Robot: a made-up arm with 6 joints.
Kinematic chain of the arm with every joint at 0, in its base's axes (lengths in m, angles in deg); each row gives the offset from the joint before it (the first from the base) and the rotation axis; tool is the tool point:
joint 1: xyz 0 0 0.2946 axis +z
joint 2: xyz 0 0 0 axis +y
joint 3: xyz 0 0 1.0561 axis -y
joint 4: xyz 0 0 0 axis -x
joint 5: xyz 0.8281 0 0 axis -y
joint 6: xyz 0 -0.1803 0 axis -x
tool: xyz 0 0 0
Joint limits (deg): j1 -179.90..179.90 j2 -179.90..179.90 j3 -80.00..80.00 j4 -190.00..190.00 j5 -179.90..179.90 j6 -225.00..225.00
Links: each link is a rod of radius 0.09 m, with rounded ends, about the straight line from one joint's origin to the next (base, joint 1, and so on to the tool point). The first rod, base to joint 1, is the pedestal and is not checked.
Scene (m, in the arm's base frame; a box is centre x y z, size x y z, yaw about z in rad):
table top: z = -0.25
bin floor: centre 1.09 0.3 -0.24 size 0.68 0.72 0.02 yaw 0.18
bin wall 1: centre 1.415 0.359 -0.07 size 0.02 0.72 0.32 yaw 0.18
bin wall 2: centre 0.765 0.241 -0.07 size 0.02 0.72 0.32 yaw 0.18
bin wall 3: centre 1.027 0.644 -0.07 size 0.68 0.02 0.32 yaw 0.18
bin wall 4: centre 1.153 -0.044 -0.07 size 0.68 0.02 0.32 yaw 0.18
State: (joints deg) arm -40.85 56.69 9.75 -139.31 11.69 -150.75
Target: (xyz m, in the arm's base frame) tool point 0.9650 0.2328 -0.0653
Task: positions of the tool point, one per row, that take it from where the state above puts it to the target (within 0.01 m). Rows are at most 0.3 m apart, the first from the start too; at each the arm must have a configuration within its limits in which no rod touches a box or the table.
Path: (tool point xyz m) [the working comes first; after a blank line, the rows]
Joints at the target: 5.55 63.25 -16.07 -140.14 11.69 -150.75
Straight joint move there: touches bin wall 4.

1: 1.1802 -0.5038 0.2239
2: 1.1696 -0.2277 0.2580
3: 1.0944 0.0228 0.2909
4: 0.9650 0.2327 0.3227
5: 0.9840 0.2347 0.1314
6: 0.9650 0.2328 -0.0652

